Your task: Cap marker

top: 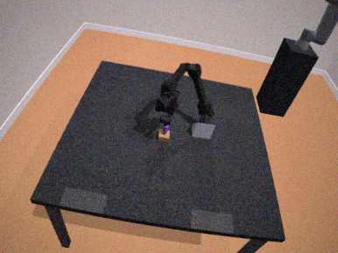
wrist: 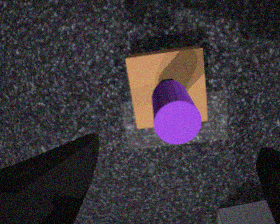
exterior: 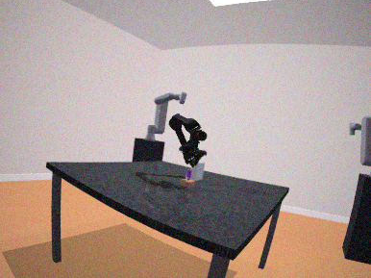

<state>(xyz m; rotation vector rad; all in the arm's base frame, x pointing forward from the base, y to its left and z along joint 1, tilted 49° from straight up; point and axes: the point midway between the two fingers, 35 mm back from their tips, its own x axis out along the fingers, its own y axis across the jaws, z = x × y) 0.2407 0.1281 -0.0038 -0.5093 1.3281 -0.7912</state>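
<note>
Now: the purple cap 60 mm below my gripper tip. Also, from my gripper tip: holder block 120 mm below.
</note>
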